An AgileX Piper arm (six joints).
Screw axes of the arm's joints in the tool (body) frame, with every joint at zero. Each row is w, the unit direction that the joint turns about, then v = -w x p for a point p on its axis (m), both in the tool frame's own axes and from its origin. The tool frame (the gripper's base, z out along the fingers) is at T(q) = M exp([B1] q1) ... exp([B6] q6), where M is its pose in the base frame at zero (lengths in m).
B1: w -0.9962 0 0.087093 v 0 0.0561 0
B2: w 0 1 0 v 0.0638 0 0.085
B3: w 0 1 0 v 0.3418 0 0.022
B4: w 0 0 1 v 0 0 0
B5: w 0 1 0 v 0.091 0 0
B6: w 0 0 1 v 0 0 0
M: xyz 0.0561 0 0.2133 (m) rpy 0 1.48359 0 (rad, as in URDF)
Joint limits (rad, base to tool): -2.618..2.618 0..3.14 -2.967..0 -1.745..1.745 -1.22..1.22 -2.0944..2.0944
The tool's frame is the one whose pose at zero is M.
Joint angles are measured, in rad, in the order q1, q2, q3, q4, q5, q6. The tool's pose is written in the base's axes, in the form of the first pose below.
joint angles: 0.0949 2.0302 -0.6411 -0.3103 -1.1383 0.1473
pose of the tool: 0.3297, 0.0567, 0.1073, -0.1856, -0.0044, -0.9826, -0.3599, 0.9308, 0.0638
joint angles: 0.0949 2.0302 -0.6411 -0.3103 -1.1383 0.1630
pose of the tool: 0.3297, 0.0567, 0.1073, -0.1913, 0.0102, -0.9815, -0.3570, 0.9308, 0.0792
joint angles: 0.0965 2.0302 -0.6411 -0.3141 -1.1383 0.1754
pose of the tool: 0.3294, 0.0575, 0.1073, -0.1957, 0.0197, -0.9805, -0.3595, 0.9288, 0.0904
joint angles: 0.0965 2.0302 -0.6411 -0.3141 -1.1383 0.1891
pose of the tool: 0.3294, 0.0575, 0.1073, -0.2006, 0.0324, -0.9791, -0.3568, 0.9284, 0.1038
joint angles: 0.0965 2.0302 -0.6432 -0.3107 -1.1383 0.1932
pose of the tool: 0.3301, 0.0573, 0.1077, -0.2000, 0.0380, -0.9791, -0.3531, 0.9293, 0.1082
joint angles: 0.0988 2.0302 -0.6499 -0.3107 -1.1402 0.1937
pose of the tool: 0.3316, 0.0583, 0.1090, -0.1920, 0.0393, -0.9806, -0.3562, 0.9283, 0.1069
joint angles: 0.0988 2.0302 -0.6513 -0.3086 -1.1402 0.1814
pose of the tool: 0.3321, 0.0582, 0.1093, -0.1862, 0.0290, -0.9821, -0.3568, 0.9293, 0.0951
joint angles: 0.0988 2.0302 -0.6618 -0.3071 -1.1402 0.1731
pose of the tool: 0.3347, 0.0583, 0.1112, -0.1730, 0.0229, -0.9847, -0.3579, 0.9299, 0.0845
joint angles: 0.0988 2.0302 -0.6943 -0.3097 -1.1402 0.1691
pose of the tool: 0.3425, 0.0593, 0.1171, -0.1396, 0.0212, -0.9900, -0.3633, 0.9289, 0.0711
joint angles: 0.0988 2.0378 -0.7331 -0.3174 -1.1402 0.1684
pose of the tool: 0.3515, 0.0608, 0.1217, -0.1084, 0.0202, -0.9939, -0.3722, 0.9262, 0.0594
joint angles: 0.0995 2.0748 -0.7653 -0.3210 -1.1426 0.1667
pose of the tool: 0.3588, 0.0621, 0.1149, -0.1103, 0.0174, -0.9937, -0.3763, 0.9247, 0.0579
